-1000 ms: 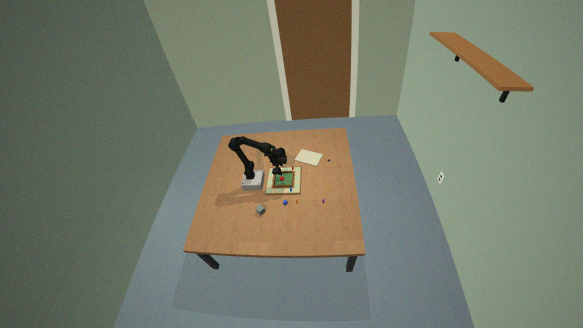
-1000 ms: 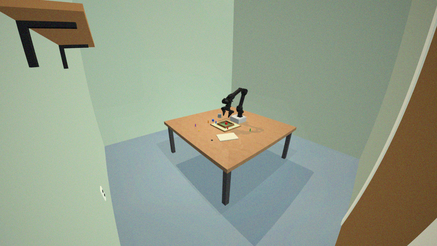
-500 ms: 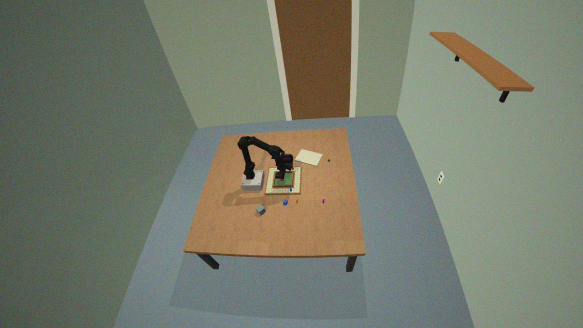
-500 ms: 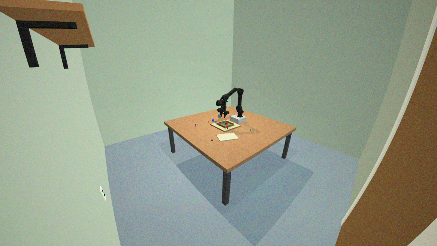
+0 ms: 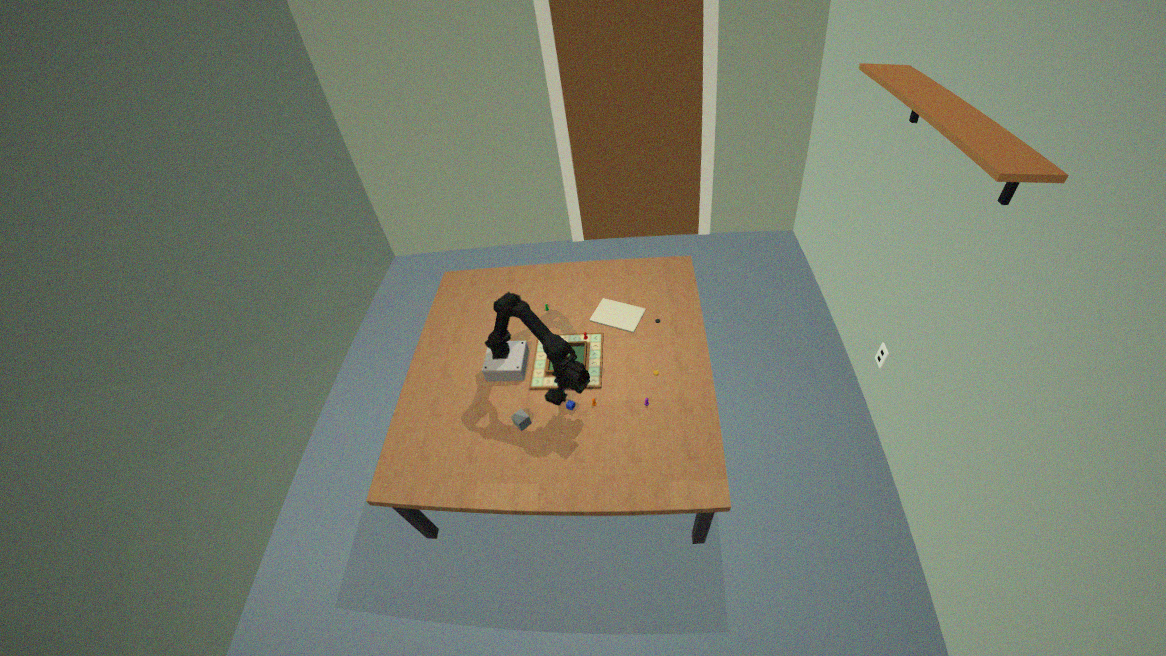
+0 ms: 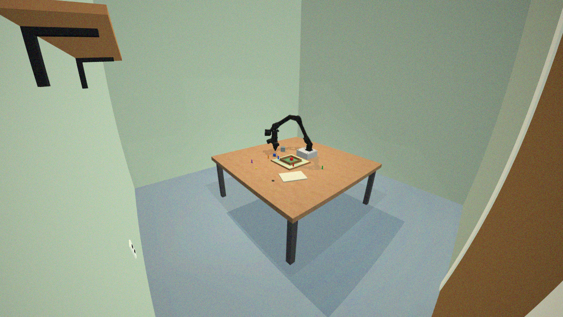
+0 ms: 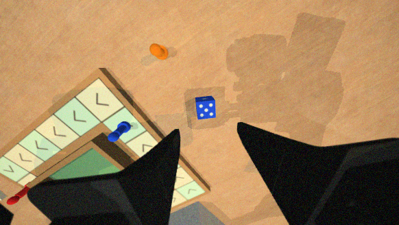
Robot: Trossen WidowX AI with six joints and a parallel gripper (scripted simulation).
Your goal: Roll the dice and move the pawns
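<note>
My gripper tip is 70 mm short of the red pawn, 330 mm to the right of it and 40 mm above it. Round my gripper tip: blue pawn: 50 mm ahead, 110 mm to the left, 40 mm below; then orange pawn: 90 mm ahead, 60 mm below; then grey cube: 190 mm behind, 60 mm to the right, 50 mm below.
</note>
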